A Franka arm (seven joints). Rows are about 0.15 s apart.
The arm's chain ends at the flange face. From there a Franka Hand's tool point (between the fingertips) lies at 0.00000 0.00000 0.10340 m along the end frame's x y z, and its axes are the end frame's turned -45 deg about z.
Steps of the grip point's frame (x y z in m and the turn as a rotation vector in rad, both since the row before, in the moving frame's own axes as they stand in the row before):
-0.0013 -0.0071 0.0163 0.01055 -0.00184 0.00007
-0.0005 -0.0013 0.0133 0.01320 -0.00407 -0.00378
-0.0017 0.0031 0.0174 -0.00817 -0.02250 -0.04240
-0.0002 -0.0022 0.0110 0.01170 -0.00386 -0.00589
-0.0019 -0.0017 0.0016 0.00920 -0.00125 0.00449
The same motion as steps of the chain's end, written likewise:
-0.0050 -0.0035 0.0163 0.00616 -0.00876 0.00007
0.0000 0.0001 0.0133 0.00646 -0.01221 -0.00378
0.0020 0.0011 0.0174 -0.02169 -0.01013 -0.04240
-0.0006 -0.0008 0.0110 0.00554 -0.01100 -0.00589
-0.0018 0.0007 0.0016 0.00562 -0.00739 0.00449

